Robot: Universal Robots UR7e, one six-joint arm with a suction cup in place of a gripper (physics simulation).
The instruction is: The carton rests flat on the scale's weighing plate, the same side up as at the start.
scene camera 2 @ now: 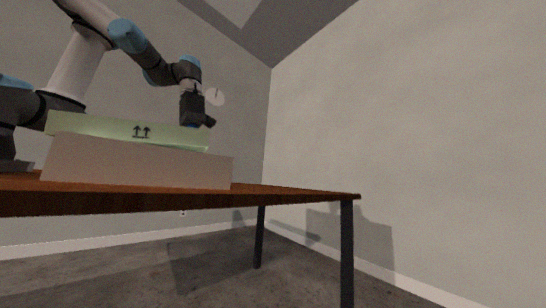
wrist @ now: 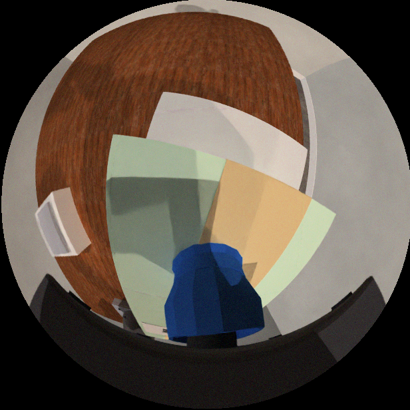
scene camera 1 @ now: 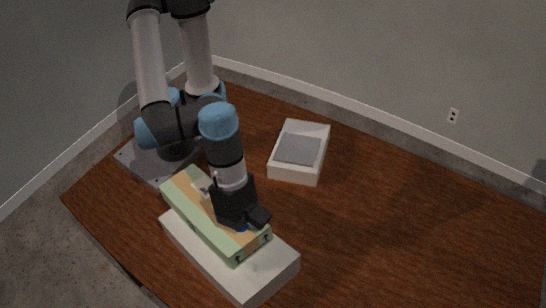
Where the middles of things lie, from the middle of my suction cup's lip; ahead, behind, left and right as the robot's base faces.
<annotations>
My suction cup is 60 mm past the white block (scene camera 2: 73, 157), 10 mm to the left of it and 140 mm above it. The rest, counted from my suction cup: white scale (scene camera 1: 298, 155) (80 mm behind, 430 mm to the left, 150 mm below).
</annotations>
